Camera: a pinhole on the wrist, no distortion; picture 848 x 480 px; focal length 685.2 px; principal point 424.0 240.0 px. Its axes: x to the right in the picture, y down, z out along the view. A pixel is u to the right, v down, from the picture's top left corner.
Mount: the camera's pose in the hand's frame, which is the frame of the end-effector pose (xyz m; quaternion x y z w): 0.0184 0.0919 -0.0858 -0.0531 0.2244 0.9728 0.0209
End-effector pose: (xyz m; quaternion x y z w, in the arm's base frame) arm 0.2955 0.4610 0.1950 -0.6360 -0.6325 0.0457 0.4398
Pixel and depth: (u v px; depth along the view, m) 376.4 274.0 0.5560
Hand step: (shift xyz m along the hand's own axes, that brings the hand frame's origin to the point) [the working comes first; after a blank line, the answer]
In the camera's frame: -0.0386 0.0276 0.5560

0.0028 0.3105 0.4274
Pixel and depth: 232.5 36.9 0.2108
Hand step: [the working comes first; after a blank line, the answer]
In the camera's frame: -0.0589 -0.0625 0.2108

0.0612 0.2395 0.0821
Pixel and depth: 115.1 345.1 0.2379
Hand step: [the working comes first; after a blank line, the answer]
In the camera's frame: -0.1072 0.0365 0.2379

0.1002 0.1617 0.1547
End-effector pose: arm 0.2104 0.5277 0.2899 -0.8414 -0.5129 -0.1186 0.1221
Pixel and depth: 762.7 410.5 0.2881
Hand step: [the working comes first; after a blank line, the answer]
In the camera's frame: 0.1424 0.0717 0.2881

-0.1548 0.1563 0.1868
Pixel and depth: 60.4 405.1 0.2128
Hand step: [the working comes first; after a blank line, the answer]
In the camera's frame: -0.1129 0.0513 0.2128

0.1073 0.1373 0.1394
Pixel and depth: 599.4 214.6 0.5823
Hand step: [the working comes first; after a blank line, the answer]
In the camera's frame: 0.1491 -0.0216 0.5823

-0.1830 0.3693 0.4084
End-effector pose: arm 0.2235 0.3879 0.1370 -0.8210 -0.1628 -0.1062 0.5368
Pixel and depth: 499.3 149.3 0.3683
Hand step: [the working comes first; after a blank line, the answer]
In the camera's frame: 0.0405 -0.0488 0.3683

-0.0533 0.2980 0.2176
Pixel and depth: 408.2 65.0 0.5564
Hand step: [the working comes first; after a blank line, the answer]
In the camera's frame: -0.0128 -0.1421 0.5564

-0.0120 0.4635 0.3511
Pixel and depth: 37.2 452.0 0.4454
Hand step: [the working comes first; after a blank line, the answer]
In the camera's frame: -0.2514 0.1378 0.4454

0.2175 0.1593 0.4004
